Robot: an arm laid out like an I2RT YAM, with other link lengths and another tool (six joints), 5 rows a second.
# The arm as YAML. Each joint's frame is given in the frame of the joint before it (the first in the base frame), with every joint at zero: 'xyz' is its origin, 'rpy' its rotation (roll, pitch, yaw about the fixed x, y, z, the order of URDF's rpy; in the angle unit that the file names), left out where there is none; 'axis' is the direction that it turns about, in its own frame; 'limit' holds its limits. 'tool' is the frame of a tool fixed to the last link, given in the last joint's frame.
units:
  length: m
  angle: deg
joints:
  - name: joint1
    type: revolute
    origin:
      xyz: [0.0, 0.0, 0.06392]
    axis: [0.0, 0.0, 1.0]
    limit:
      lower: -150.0
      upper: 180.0
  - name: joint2
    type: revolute
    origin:
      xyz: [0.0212, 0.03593, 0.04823]
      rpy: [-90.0, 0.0, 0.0]
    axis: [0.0, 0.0, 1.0]
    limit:
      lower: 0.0
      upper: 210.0
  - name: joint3
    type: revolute
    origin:
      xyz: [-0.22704, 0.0, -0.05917]
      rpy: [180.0, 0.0, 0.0]
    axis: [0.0, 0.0, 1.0]
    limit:
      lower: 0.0
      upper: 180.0
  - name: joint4
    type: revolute
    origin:
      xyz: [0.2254, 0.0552, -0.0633]
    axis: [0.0, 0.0, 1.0]
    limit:
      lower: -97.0
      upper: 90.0
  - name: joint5
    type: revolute
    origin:
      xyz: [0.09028, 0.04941, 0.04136]
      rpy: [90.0, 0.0, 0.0]
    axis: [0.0, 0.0, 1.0]
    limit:
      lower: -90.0
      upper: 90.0
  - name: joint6
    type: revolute
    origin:
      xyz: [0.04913, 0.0, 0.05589]
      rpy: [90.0, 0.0, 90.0]
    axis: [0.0, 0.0, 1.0]
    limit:
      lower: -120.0
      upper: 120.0
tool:
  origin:
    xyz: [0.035, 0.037, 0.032]
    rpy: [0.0, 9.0, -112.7]
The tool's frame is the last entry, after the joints.
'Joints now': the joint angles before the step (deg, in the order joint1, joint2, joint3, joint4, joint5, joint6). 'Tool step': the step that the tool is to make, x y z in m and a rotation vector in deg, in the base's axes. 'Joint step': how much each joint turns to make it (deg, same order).
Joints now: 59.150, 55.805, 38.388, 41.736, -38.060, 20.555
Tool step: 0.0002, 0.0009, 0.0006, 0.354, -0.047, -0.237
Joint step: 0.171, 0.274, 0.017, 0.553, 0.430, -0.052
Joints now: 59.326, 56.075, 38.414, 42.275, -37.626, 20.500
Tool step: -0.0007, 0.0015, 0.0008, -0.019, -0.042, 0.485
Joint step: 0.169, 0.385, 0.351, 0.109, -0.307, 0.114
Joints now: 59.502, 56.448, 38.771, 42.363, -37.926, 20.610
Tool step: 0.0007, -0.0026, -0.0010, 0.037, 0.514, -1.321
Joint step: 0.012, -0.880, -0.502, -0.708, 1.405, -0.167
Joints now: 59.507, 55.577, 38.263, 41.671, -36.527, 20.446
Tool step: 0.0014, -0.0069, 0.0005, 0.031, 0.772, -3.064
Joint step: -0.003, -2.339, -0.534, -2.604, 3.074, -0.758
